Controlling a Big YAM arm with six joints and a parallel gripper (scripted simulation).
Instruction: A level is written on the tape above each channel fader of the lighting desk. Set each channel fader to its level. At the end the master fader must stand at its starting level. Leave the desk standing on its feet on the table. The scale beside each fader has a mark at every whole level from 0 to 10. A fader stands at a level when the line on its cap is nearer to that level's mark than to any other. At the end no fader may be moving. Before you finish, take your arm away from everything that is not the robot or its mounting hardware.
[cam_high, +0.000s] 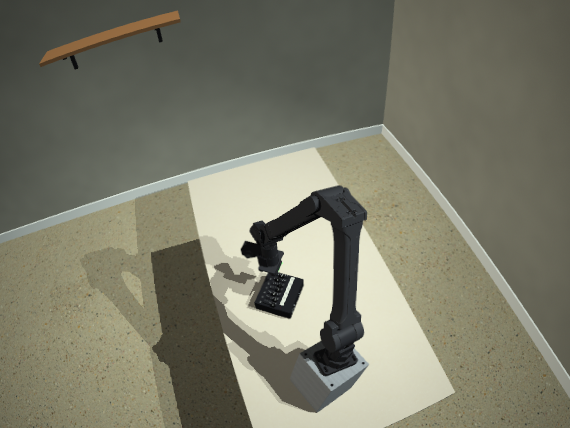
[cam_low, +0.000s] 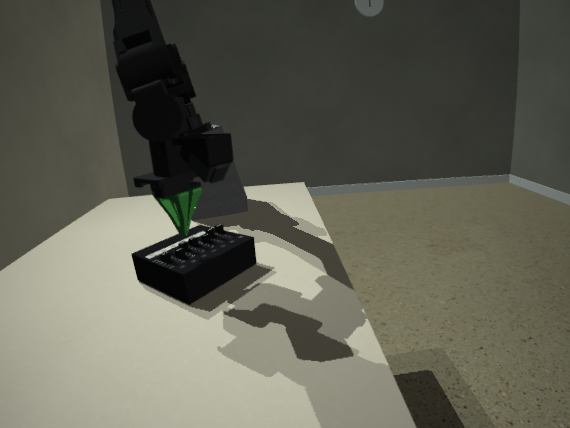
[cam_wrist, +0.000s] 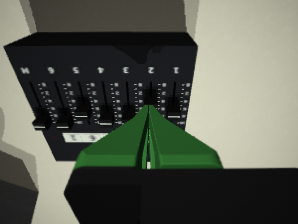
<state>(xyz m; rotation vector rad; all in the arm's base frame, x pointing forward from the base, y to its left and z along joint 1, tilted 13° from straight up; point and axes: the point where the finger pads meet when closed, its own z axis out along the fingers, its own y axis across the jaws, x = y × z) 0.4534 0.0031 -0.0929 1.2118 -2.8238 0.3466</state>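
The channel 2 fader is 10 mm behind my hand, 10 mm to the right of it and 40 mm below it. From my hand the other things lie so: master fader cap: 110 mm behind, 50 mm to the left, 40 mm below; channel 1 fader cap: 30 mm to the right, 40 mm below.
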